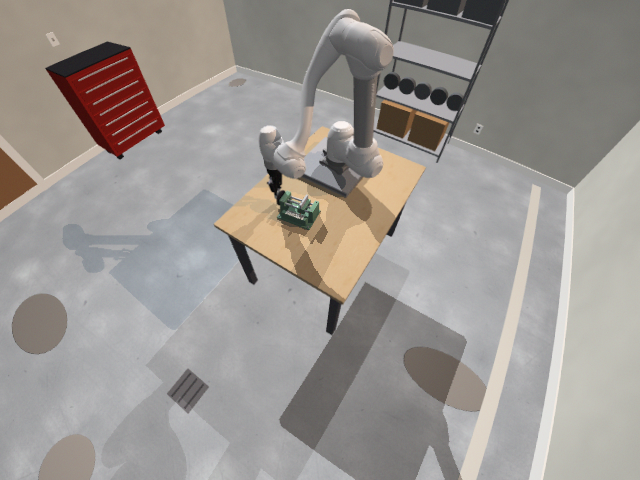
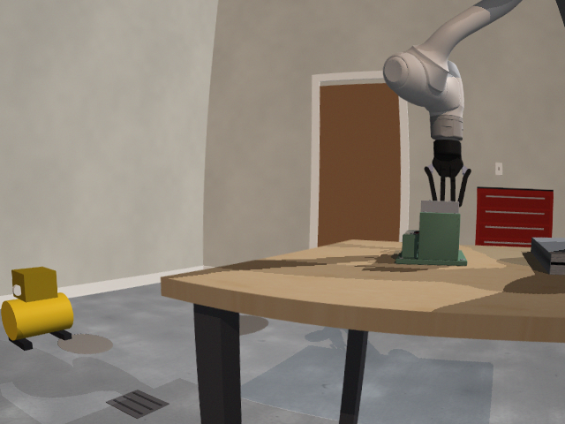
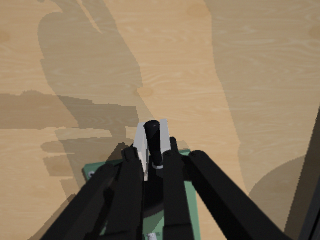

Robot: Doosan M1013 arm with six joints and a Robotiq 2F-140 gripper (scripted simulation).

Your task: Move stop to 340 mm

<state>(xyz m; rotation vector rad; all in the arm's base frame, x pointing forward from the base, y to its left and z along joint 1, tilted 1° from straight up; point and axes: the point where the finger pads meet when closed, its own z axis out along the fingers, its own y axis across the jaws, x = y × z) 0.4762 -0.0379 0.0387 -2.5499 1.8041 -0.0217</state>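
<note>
The black handwheel handle lies 10 mm to the left of my hand and 20 mm below it. Also, from my hand: grey stop block (30 mm behind, 180 mm to the left, 20 mm above).
</note>
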